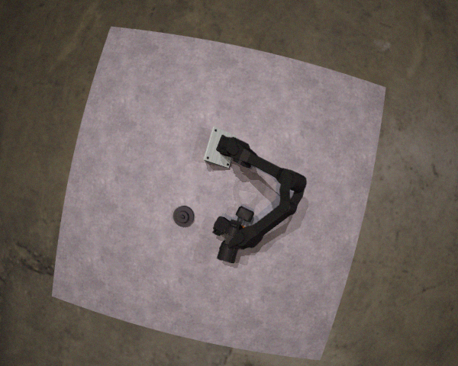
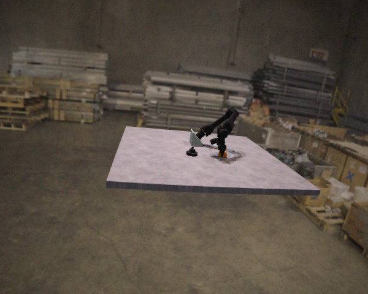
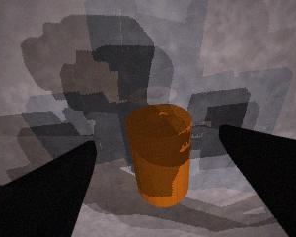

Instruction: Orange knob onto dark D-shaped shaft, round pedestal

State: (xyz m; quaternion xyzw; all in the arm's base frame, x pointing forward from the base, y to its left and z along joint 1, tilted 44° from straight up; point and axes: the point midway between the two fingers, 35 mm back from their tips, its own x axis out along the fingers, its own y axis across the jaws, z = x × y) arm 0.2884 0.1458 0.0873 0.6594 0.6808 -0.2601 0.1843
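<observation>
My gripper tip is 10 mm to the right of the orange knob and 10 mm below it. Round my gripper tip: dark pedestal (230 mm to the right, 30 mm ahead, 20 mm above).
</observation>
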